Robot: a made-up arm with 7 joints. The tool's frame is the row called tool.
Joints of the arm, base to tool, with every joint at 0 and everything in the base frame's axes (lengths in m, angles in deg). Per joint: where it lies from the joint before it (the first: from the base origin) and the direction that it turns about. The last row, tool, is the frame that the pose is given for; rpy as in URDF.
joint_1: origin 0.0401 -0.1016 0.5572 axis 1 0 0
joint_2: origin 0.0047 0.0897 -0.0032 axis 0 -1 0
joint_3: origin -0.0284 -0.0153 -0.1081 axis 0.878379 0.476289 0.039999
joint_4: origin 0.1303 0.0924 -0.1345 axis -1 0 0
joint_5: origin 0.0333 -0.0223 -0.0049 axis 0 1 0
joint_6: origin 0.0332 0.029 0.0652 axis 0 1 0
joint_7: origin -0.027 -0.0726 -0.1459 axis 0 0 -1
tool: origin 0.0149 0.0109 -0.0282 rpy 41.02 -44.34 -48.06
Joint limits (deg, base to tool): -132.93..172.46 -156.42..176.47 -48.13..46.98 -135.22..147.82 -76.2..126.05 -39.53..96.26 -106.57..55
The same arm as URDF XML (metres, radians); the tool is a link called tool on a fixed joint. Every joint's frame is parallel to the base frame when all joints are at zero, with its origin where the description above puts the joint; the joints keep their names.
<robot name="arm">
  <joint name="joint_1" type="revolute">
    <parent link="base_link"/>
    <child link="link1"/>
    <origin xyz="0.0401 -0.1016 0.5572" rpy="0 0 0"/>
    <axis xyz="1 0 0"/>
    <limit lower="-2.3201" upper="3.01"/>
  </joint>
  <joint name="joint_2" type="revolute">
    <parent link="link1"/>
    <child link="link2"/>
    <origin xyz="0.0047 0.0897 -0.0032" rpy="0 0 0"/>
    <axis xyz="0 -1 0"/>
    <limit lower="-2.73" upper="3.08"/>
  </joint>
  <joint name="joint_3" type="revolute">
    <parent link="link2"/>
    <child link="link3"/>
    <origin xyz="-0.0284 -0.0153 -0.1081" rpy="0 0 0"/>
    <axis xyz="0.878379 0.476289 0.039999"/>
    <limit lower="-0.84" upper="0.82"/>
  </joint>
  <joint name="joint_4" type="revolute">
    <parent link="link3"/>
    <child link="link4"/>
    <origin xyz="0.1303 0.0924 -0.1345" rpy="0 0 0"/>
    <axis xyz="-1 0 0"/>
    <limit lower="-2.36" upper="2.5799"/>
  </joint>
  <joint name="joint_5" type="revolute">
    <parent link="link4"/>
    <child link="link5"/>
    <origin xyz="0.0333 -0.0223 -0.0049" rpy="0 0 0"/>
    <axis xyz="0 1 0"/>
    <limit lower="-1.3299" upper="2.2"/>
  </joint>
  <joint name="joint_6" type="revolute">
    <parent link="link5"/>
    <child link="link6"/>
    <origin xyz="0.0332 0.029 0.0652" rpy="0 0 0"/>
    <axis xyz="0 1 0"/>
    <limit lower="-0.6899" upper="1.6801"/>
  </joint>
  <joint name="joint_7" type="revolute">
    <parent link="link6"/>
    <child link="link7"/>
    <origin xyz="-0.027 -0.0726 -0.1459" rpy="0 0 0"/>
    <axis xyz="0 0 -1"/>
    <limit lower="-1.86" upper="0.9599"/>
  </joint>
  <joint name="tool_fixed" type="fixed">
    <parent link="link7"/>
    <child link="tool"/>
    <origin xyz="0.0149 0.0109 -0.0282" rpy="0.7159 -0.7739 -0.8388"/>
  </joint>
  <link name="base_link"/>
  <link name="link1"/>
  <link name="link2"/>
  <link name="link3"/>
  <link name="link4"/>
  <link name="link5"/>
  <link name="link6"/>
  <link name="link7"/>
  <link name="tool"/>
</robot>

